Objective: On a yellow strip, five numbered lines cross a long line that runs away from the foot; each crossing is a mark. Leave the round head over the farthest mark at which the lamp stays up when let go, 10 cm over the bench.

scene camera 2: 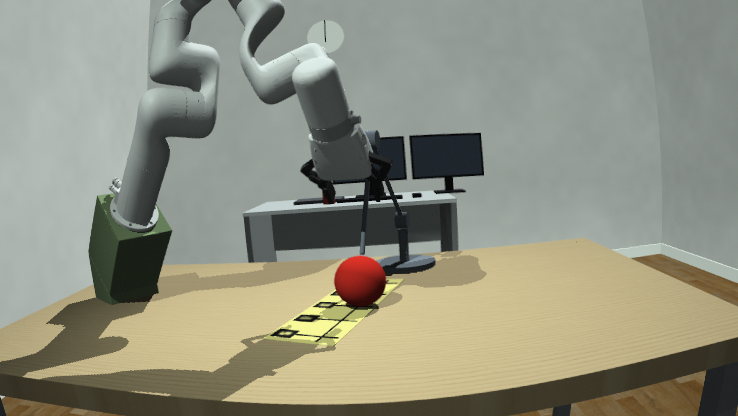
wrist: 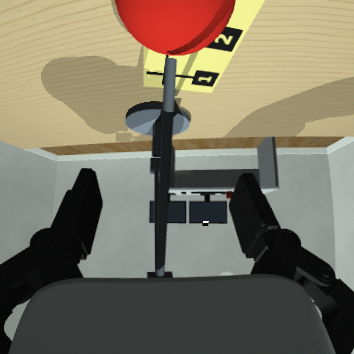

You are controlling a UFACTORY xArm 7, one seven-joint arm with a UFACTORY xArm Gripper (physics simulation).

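Where they show: gripper, fingertip midpoint: [scene camera 2: 355, 197] [wrist: 168, 187]; arm's base at its link origin: [scene camera 2: 133, 212].
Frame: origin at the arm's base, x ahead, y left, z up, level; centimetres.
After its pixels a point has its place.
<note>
The lamp's round red head [scene camera 2: 360, 280] @(x 51.2, y -4.6, z -14.8 cm) [wrist: 176, 25] @(x 50.3, y -0.8, z -11.3 cm) hangs low, its underside at or just above the yellow strip [scene camera 2: 323, 326] @(x 44.9, y -12.2, z -21.2 cm) [wrist: 155, 82] @(x 55.9, y 19.5, z -21.2 cm); the exact gap cannot be told. It hides part of the long line and some crossings; lines 1 and 2 show in the wrist view. The lamp's foot [scene camera 2: 418, 265] @(x 61.8, y 28.2, z -19.9 cm) [wrist: 137, 122] @(x 62.9, y 33.3, z -19.9 cm) stands behind the strip, with a dark upright [scene camera 2: 403, 245] @(x 58.2, y 33.6, z -15.7 cm) and a thin bar [scene camera 2: 364, 217] @(x 51.7, y 5.2, z -4.5 cm) [wrist: 169, 95] @(x 51.2, y 3.4, z -8.3 cm) down to the head. My gripper [scene camera 2: 354, 195] @(x 50.8, y 0.6, z -0.2 cm) [wrist: 168, 187] @(x 50.8, y 0.6, z -0.2 cm) is open and empty, above the head, its fingers apart on both sides of the bar.
The bench [scene camera 2: 516, 310] @(x 79.5, y -10.3, z -21.3 cm) [wrist: 30, 100] @(x 84.0, y 21.5, z -21.3 cm) carries the lamp and the green base block [scene camera 2: 139, 266] @(x -0.8, y 0.6, z -12.5 cm) of the arm at the left. Behind it stand a grey desk [scene camera 2: 361, 229] and two monitors [scene camera 2: 447, 156] [wrist: 208, 212]. Shadows of the arm and lamp fall across the bench.
</note>
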